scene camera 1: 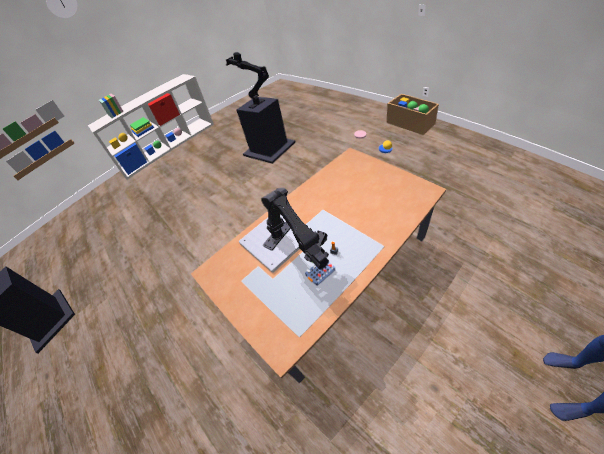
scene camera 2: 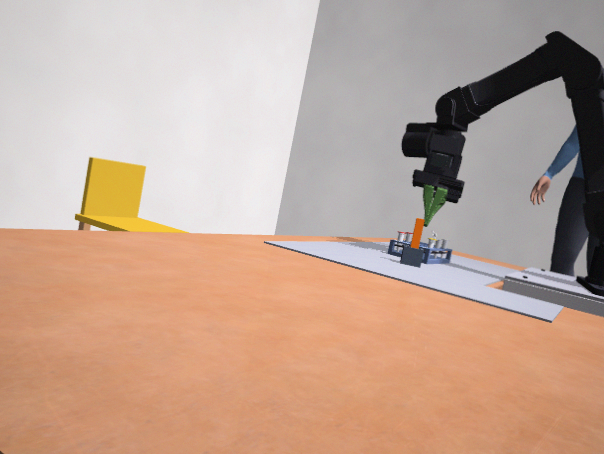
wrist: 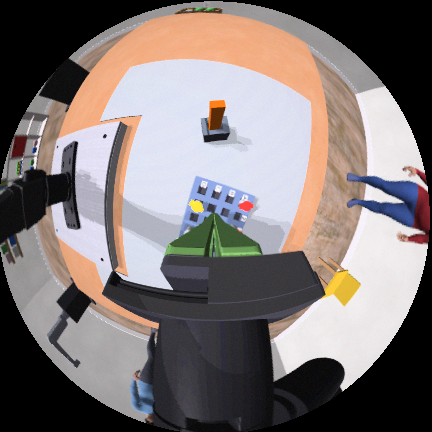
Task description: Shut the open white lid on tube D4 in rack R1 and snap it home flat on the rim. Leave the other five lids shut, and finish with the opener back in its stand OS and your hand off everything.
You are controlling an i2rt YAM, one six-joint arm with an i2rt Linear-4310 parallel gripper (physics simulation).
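Frame: origin at the arm's base, x ahead, y left, z up, level; millimetres.
Seen in the pictures: gripper, fingertip midpoint: (scene camera 2: 425,225) (wrist: 213,217); arm's base, link origin: (scene camera 1: 277,235) (wrist: 68,185).
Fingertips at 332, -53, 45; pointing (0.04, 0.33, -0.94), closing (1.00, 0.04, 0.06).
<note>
Offsets run from my fingertips to a thing's top centre, as dx, dy, dz. "pt": to the spot under its first point. Level surfaces: height alone.
My gripper (scene camera 2: 426,225) (wrist: 213,217) is shut with nothing between its green fingers, above the rack. The blue rack R1 @(+0, -33, -8) (scene camera 1: 318,280) (scene camera 2: 436,260) (wrist: 194,192) stands on the mat. A small white lid @(-20, -32, -10) (scene camera 2: 434,234) sticks up above the rack in the scene camera 2 view, seemingly the open one; my fingers hide most of that end in the wrist view. A yellow lid @(-19, +7, -22) (scene camera 2: 432,240) (wrist: 196,205) and a red lid @(pt +39, +16, -24) (scene camera 2: 402,233) (wrist: 246,205) sit on tubes. The orange opener @(-1, +117, +15) (scene camera 1: 333,245) (scene camera 2: 417,234) (wrist: 216,116) stands upright in its dark stand OS @(-1, +117, -38) (scene camera 2: 411,257) (wrist: 216,135), apart from my gripper.
The pale mat @(dz -70) (scene camera 1: 295,305) (scene camera 2: 350,257) (wrist: 165,100) lies on the orange table @(dz -73) (scene camera 1: 380,185) (scene camera 2: 200,325). The arm's raised base plate (scene camera 1: 265,257) (wrist: 92,200) stands beside the mat. A yellow chair (scene camera 2: 114,187) (wrist: 344,287) and people are beyond the table.
</note>
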